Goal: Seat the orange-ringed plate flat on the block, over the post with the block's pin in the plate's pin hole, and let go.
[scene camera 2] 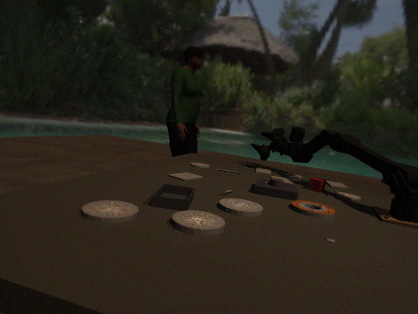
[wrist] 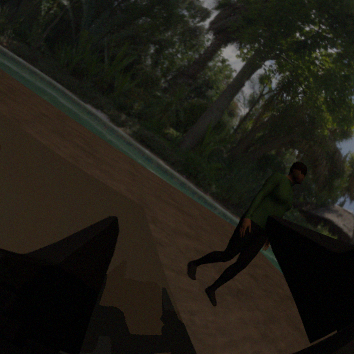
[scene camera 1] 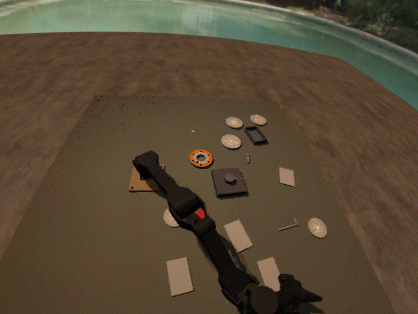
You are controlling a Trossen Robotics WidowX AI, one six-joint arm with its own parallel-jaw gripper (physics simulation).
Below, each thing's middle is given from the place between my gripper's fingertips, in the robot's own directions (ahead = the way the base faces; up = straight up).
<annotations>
The dark tray (scene camera 2: pixel 174 197) is 770 mm to the left of my hand, 180 mm ahead of it and 120 mm below it.
</annotations>
